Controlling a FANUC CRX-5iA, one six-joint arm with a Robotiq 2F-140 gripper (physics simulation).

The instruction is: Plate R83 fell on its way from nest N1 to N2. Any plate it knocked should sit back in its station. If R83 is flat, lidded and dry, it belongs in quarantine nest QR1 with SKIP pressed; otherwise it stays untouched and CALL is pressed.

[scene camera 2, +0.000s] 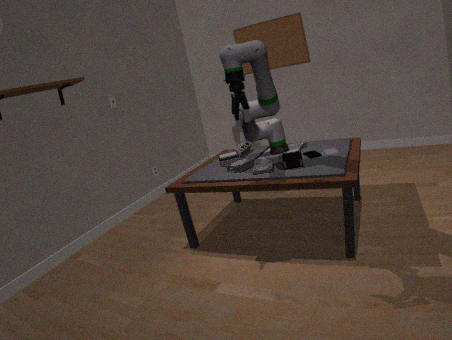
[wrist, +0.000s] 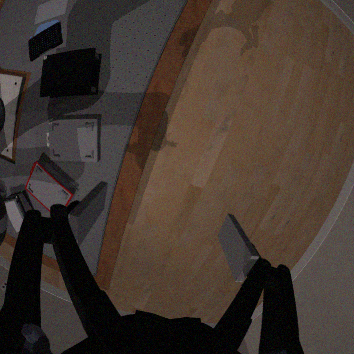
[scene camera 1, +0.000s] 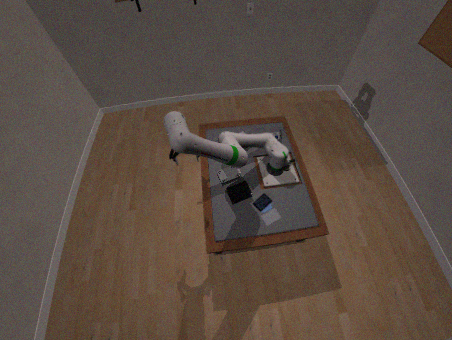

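Where they show: gripper, between the fingertips: (scene camera 2: 243, 124) (wrist: 165, 211) (scene camera 1: 187, 161); arm's base, origin of its link: (scene camera 2: 279, 151) (scene camera 1: 275, 168).
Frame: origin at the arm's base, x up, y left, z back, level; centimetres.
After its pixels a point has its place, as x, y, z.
Note:
My gripper (scene camera 2: 240, 114) (wrist: 165, 211) @[33.6, -3.4, -67.1] is open and empty, high above the table's edge; in the wrist view its pads stand wide apart. A dark, gridded plate (scene camera 1: 262, 202) @[0.8, 25.9, -21.3] (scene camera 2: 313, 154) @[1.3, 26.5, -23.9] (wrist: 45, 41) @[1.3, 24.9, -22.7] lies on the table with a blue piece along one side. A grey nest (scene camera 1: 229, 175) @[2.3, -2.8, -39.4] (scene camera 2: 263, 167) @[2.3, -3.6, -43.3] (wrist: 74, 140) @[2.2, -4.7, -41.0] has corner brackets. A red-edged nest (scene camera 2: 241, 165) @[3.8, -18.8, -38.7] (wrist: 49, 188) @[4.0, -20.5, -33.5] is beside it, behind the arm in scene camera 1. The button panel (scene camera 2: 244, 147) @[6.4, -27.6, 0.9] stands at the far end. Labels, lids and liquid are too dark and small to read.
A black box (scene camera 1: 239, 192) @[5.6, 15.1, -36.5] (scene camera 2: 292, 160) @[1.0, 13.1, -31.2] (wrist: 70, 73) @[5.7, 13.4, -38.3] stands beside the grey nest. A pale pad (scene camera 1: 270, 216) @[0.8, 37.8, -19.3] (scene camera 2: 330, 151) @[0.8, 37.9, -19.6] (wrist: 51, 10) @[0.8, 37.2, -19.8] lies past the dark plate. A white device (scene camera 2: 228, 157) (wrist: 15, 212) is near the red-edged nest. The arm's base stands by a framed white board (scene camera 1: 281, 185) @[-1.1, 15.9, -0.7].

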